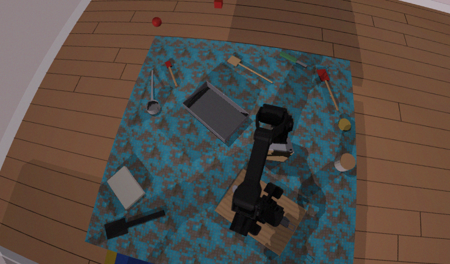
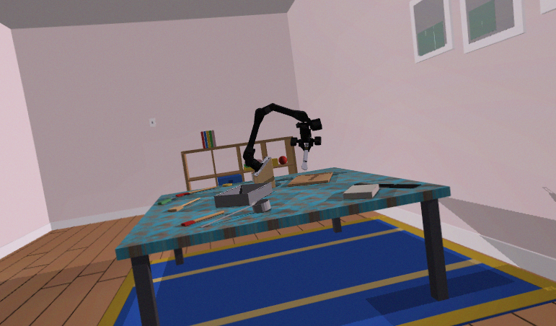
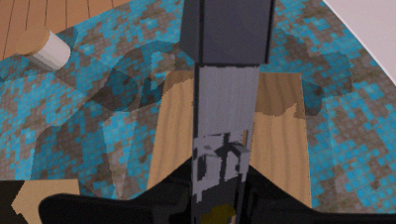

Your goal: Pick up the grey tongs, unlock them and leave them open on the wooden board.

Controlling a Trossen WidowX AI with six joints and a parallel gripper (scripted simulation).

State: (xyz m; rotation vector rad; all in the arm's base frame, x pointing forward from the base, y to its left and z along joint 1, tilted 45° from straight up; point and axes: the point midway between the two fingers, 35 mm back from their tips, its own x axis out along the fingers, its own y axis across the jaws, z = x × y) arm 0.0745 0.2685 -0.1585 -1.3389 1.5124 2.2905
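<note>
Right now the yellow lock piece is 20 mm ahead of my gripper tip, 10 mm to the right of it and 30 mm above it. From my gripper tip the other things lie so: grey roasting tin: 250 mm ahead, 490 mm to the right, 150 mm below; then wooden board: 20 mm ahead, 170 mm below; then black turner: 640 mm ahead, 100 mm to the left, 170 mm below.
</note>
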